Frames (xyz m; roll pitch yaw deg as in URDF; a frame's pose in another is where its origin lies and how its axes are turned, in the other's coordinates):
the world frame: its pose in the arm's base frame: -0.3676 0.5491 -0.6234 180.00 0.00 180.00
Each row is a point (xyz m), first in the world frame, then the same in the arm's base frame.
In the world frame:
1: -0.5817 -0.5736 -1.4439
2: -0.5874 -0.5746 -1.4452
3: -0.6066 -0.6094 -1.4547
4: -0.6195 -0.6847 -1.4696
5: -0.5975 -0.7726 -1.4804
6: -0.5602 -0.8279 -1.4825
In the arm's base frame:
1: 0.2141 -0.0245 0.8205
2: 0.2198 -0.0255 0.8218
3: 0.2390 -0.0603 0.8313
4: 0.2519 -0.1356 0.8462
5: 0.2299 -0.2235 0.8570
6: 0.1926 -0.2788 0.8591

